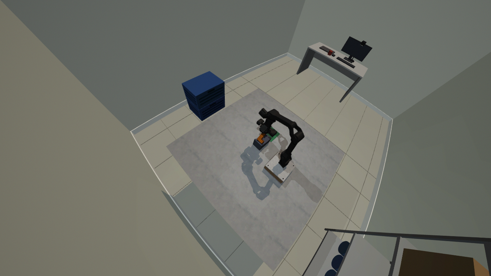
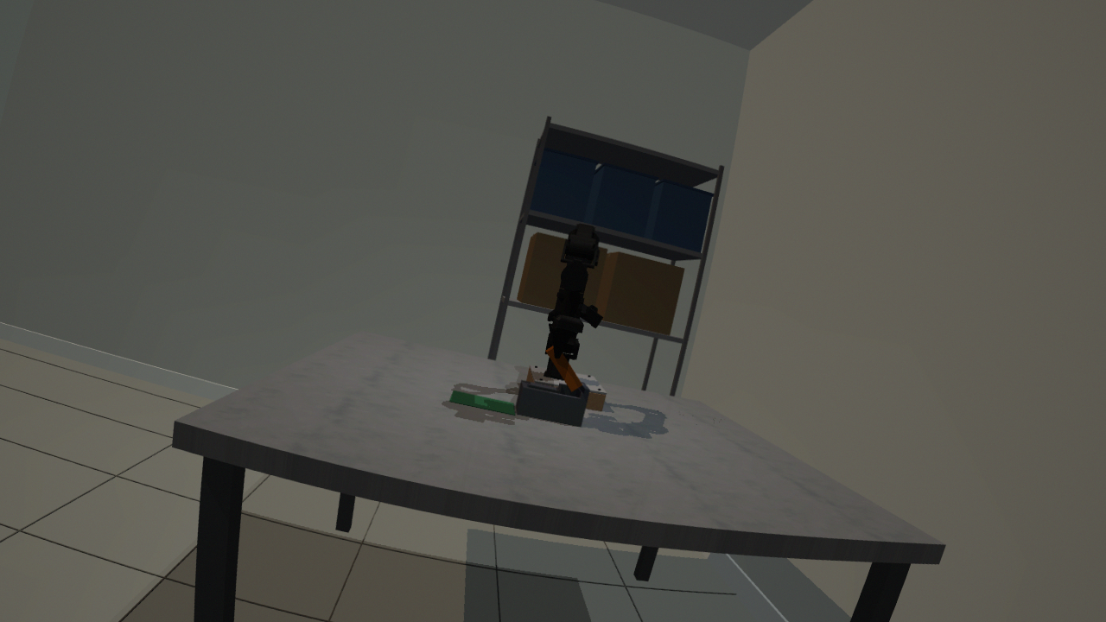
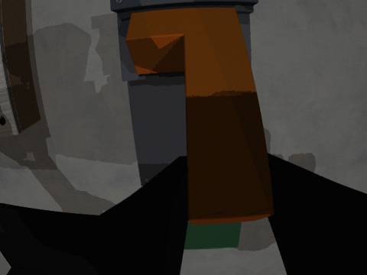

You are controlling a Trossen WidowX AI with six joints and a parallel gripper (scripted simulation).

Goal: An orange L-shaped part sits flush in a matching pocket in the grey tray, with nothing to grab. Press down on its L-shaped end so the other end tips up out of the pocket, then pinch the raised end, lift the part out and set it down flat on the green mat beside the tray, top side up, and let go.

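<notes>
Right now the green mat is 14 cm to the right of my gripper tip and 16 cm below it. From my gripper tip the other things lie so: orange L-shaped part 2 cm behind, 3 cm to the left, 3 cm below; grey tray 2 cm behind, 1 cm to the left, 16 cm below.
</notes>
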